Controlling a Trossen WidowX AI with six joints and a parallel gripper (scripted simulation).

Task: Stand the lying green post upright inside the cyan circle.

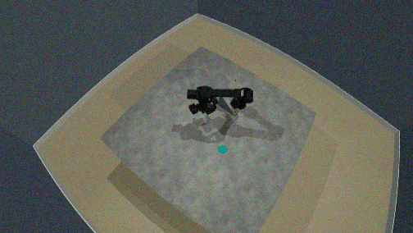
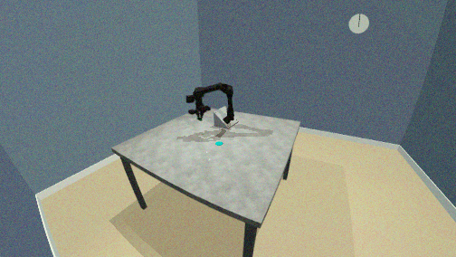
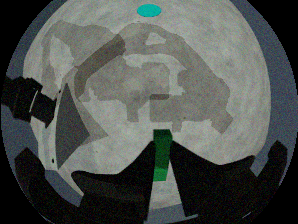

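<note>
Right now the cyan circle is 110 mm ahead of my gripper tip, 240 mm to the left of it and 130 mm below it. The rest, counted from my gripper tip: green post: 10 mm behind, 20 mm to the right.
</note>
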